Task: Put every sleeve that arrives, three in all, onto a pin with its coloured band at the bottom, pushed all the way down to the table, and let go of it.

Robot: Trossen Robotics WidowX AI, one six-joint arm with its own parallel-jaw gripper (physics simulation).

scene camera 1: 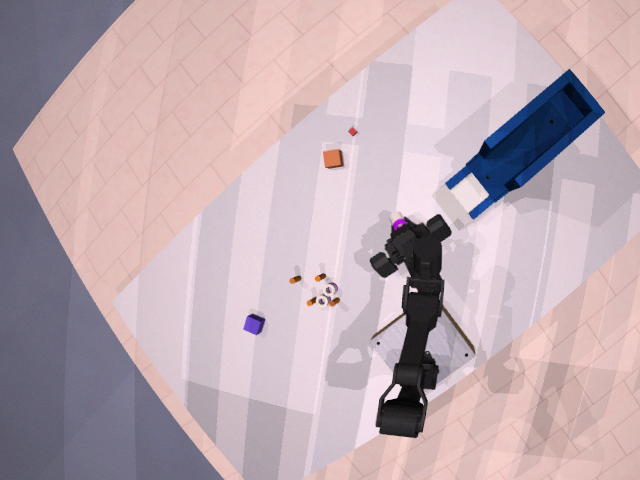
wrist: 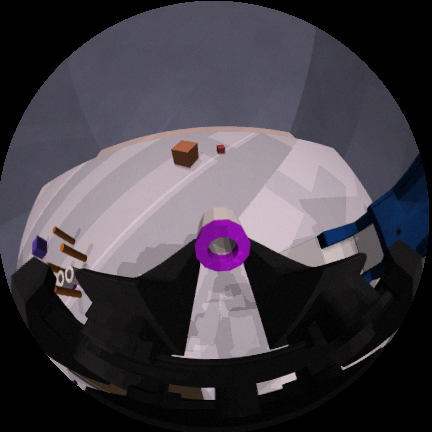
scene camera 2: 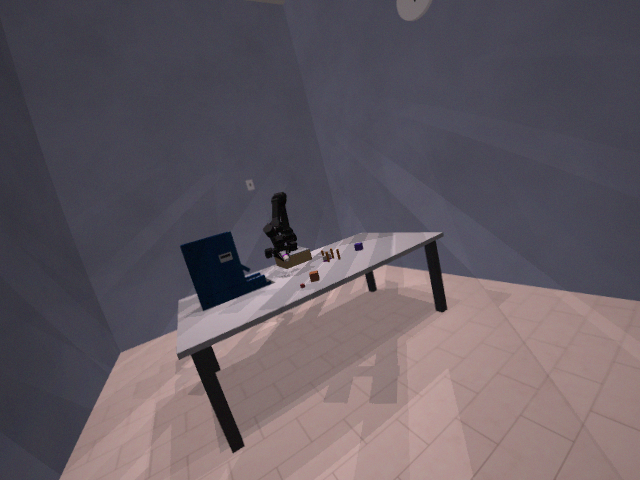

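Note:
My gripper (scene camera 1: 400, 227) (scene camera 2: 284, 256) (wrist: 220, 243) is shut on a white sleeve with a magenta band (scene camera 1: 399, 225) (scene camera 2: 285, 256) (wrist: 222, 245) and holds it above the table. The band end faces the wrist camera; the white end points away, and the sleeve looks tilted. Several thin orange-brown pins, one of them here (scene camera 1: 295, 279) (scene camera 2: 338, 254) (wrist: 73, 252), stand off to the left in the wrist view. Among them stand two more sleeves, one (scene camera 1: 329, 289) (wrist: 69, 274) and another (scene camera 1: 322, 300) (wrist: 60, 278), white ends up, with some purple low down. Whether pins are inside them cannot be told.
A blue chute (scene camera 1: 516, 149) (scene camera 2: 211, 268) (wrist: 400, 210) with a pale mouth piece (scene camera 1: 469, 193) is near the gripper. An orange block (scene camera 1: 332, 158) (scene camera 2: 313, 275) (wrist: 185, 154), a small red cube (scene camera 1: 352, 131) (scene camera 2: 302, 285) (wrist: 221, 149) and a purple cube (scene camera 1: 253, 323) (scene camera 2: 358, 246) (wrist: 39, 247) lie on the table.

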